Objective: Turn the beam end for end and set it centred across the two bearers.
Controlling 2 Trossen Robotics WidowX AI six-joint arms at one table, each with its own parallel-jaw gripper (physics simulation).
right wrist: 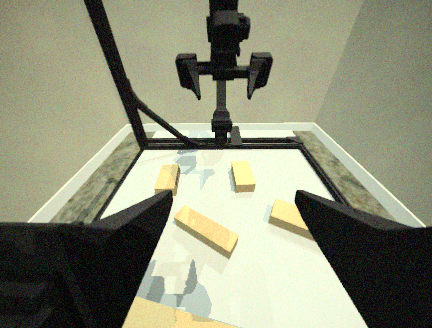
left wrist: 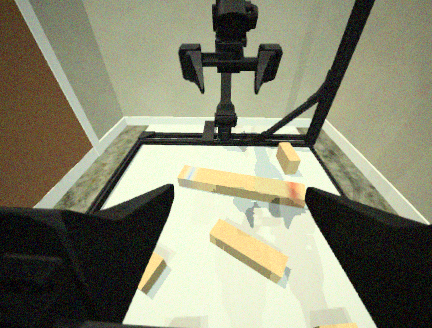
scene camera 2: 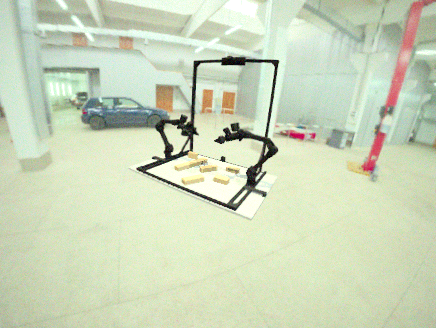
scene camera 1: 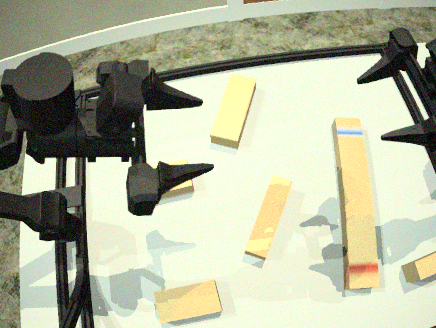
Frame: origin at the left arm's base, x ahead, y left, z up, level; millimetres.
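Where they show: left gripper, fingertip midpoint: (right wrist: 224, 97) (left wrist: 239, 191) (scene camera 2: 217, 140) (scene camera 1: 207, 133); right gripper, fingertip midpoint: (right wrist: 233, 195) (left wrist: 229, 92) (scene camera 2: 195, 136) (scene camera 1: 368, 108); left arm's base, origin of the base link: (right wrist: 221, 141) (scene camera 2: 250, 184) (scene camera 1: 68, 227); right arm's base, origin of the base link: (left wrist: 224, 137) (scene camera 2: 168, 158).
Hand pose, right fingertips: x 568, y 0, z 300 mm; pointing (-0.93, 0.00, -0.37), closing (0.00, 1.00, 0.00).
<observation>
Each offset is from my right fingertips to the top centre of the thing.
The long wooden beam @[dz -281, dx +66, dy -45 mm] (scene camera 1: 357, 200) (scene camera 2: 190, 164) (left wrist: 240, 182) (right wrist: 165, 315) lies flat on the table. In scene camera 1 its blue band is at the top end and its red band at the bottom. Plain wooden blocks lie apart from it, including a middle block @[dz -275, dx -130, dy -47 mm] (scene camera 1: 269, 217) (left wrist: 249, 250) (right wrist: 206, 231) and an upper block @[dz -281, dx -152, dy +222 mm] (scene camera 1: 233, 111) (right wrist: 290, 219); which are the bearers I cannot tell. My left gripper (scene camera 1: 207, 134) (left wrist: 239, 191) is open and empty above the table, left of the beam. My right gripper (scene camera 1: 370, 109) (right wrist: 233, 195) is open and empty, high near the blue-banded end.
More blocks lie around: a lower left block @[dz -281, dx -317, dy -188 mm] (scene camera 1: 188, 301) (right wrist: 167, 178), a short block @[dz -281, dx -335, dy +73 mm] (scene camera 1: 180, 189) (right wrist: 243, 176) partly behind the left gripper, and a block @[dz -256, dx +192, dy -227 mm] (scene camera 1: 422, 266) (left wrist: 288, 158) right of the beam's red end. A black frame (scene camera 2: 193, 105) stands around the table.
</observation>
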